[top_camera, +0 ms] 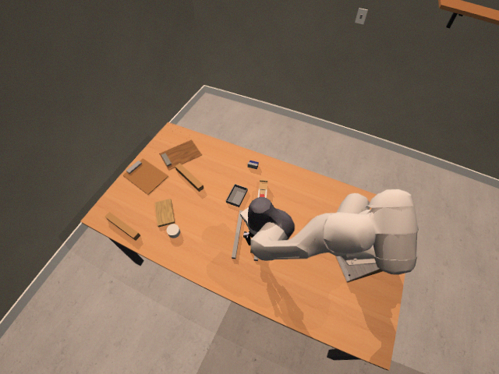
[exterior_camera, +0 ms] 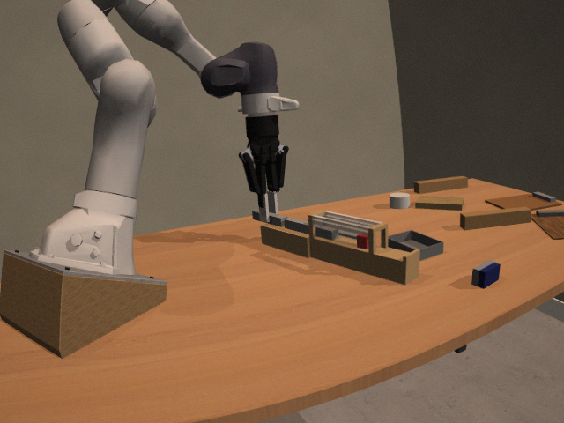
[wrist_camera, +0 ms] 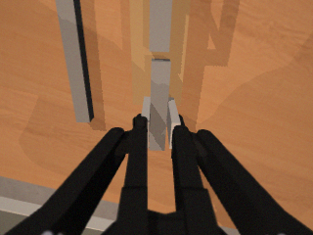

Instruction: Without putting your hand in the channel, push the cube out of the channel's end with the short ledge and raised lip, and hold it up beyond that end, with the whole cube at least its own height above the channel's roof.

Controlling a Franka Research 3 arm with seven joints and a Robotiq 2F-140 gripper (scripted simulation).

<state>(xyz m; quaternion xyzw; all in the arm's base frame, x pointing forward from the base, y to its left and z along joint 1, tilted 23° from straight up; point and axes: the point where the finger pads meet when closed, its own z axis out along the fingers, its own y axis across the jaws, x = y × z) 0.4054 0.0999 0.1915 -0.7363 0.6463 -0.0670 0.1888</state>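
The channel lies 40 mm ahead of my hand, 240 mm to the right of it and 30 mm below it. Also, from my hand: red cube 50 mm ahead, 290 mm to the right, 30 mm below; then long grey bar 120 mm ahead, 70 mm to the right, 70 mm below; then short grey bar 30 mm below.
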